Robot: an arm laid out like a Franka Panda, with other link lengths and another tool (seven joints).
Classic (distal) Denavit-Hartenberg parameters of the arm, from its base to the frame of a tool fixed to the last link. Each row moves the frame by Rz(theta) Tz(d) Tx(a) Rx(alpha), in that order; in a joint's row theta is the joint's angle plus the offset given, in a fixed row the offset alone. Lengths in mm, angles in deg.
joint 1: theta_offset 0  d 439.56  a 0  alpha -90
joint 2: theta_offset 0  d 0  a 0  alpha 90
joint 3: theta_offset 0  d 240.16  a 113.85  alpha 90
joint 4: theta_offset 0  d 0  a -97.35  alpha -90
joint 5: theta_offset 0  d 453.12  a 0  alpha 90
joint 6: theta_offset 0  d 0  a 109.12  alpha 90
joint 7: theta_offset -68  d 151.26  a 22.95  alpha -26.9
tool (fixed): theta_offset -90  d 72.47  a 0  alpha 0
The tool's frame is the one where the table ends.
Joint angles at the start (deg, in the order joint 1, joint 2, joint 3, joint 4, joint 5, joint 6, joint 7): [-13.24, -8.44, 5.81, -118.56, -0.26, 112.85, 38.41]
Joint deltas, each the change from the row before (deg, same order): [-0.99, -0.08, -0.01, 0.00, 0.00, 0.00, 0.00]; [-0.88, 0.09, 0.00, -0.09, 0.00, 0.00, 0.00]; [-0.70, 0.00, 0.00, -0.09, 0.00, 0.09, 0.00]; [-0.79, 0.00, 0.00, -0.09, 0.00, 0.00, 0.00]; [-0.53, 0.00, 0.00, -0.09, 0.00, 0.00, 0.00]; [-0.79, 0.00, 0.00, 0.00, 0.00, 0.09, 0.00]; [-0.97, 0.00, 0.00, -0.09, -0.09, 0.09, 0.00]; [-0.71, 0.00, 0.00, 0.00, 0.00, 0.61, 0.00]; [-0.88, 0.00, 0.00, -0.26, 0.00, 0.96, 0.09]
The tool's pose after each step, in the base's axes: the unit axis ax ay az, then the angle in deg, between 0 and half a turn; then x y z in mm. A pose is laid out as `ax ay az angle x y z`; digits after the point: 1 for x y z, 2 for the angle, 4 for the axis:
0.5631 0.8157 -0.1326 154.93 681.5 -120.1 421.4
0.5689 0.8113 -0.1349 155.21 679.1 -130.5 419.4
0.5737 0.8076 -0.1362 155.30 677.4 -138.7 418.7
0.5790 0.8036 -0.1380 155.49 675.0 -148.0 417.7
0.5825 0.8008 -0.1392 155.65 673.1 -154.2 416.7
0.5880 0.7966 -0.1404 155.68 671.3 -163.5 417.0
0.5942 0.7915 -0.1428 155.78 668.2 -175.0 416.3
0.6000 0.7873 -0.1421 155.32 668.2 -183.8 418.0
0.6077 0.7815 -0.1416 154.82 667.4 -194.6 417.8

